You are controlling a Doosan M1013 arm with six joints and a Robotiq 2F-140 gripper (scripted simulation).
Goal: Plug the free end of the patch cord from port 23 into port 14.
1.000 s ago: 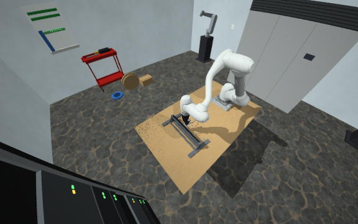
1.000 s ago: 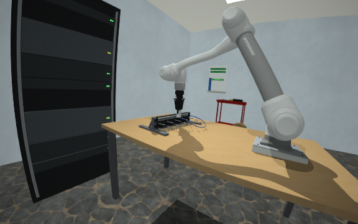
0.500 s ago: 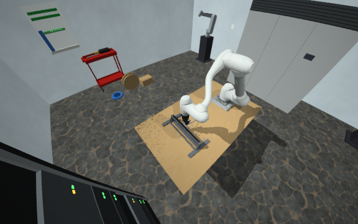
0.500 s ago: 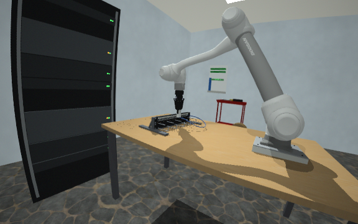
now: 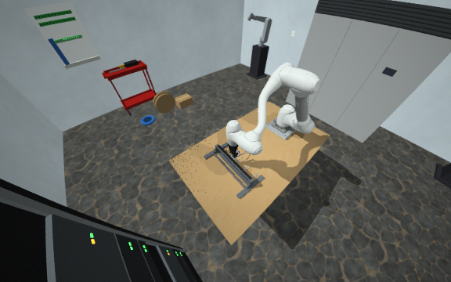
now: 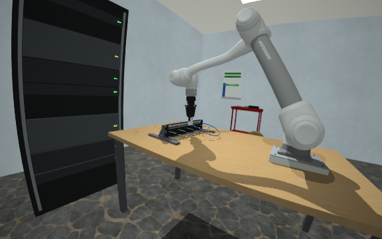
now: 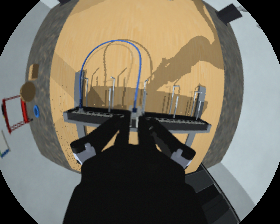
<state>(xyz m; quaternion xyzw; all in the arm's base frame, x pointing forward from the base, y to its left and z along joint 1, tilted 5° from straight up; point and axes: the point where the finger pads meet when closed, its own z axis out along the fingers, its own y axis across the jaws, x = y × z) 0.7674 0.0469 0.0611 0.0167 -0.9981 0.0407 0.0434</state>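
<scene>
Right now the free end of patch cord is 30 mm below my hand and 10 mm ahead of it.
</scene>
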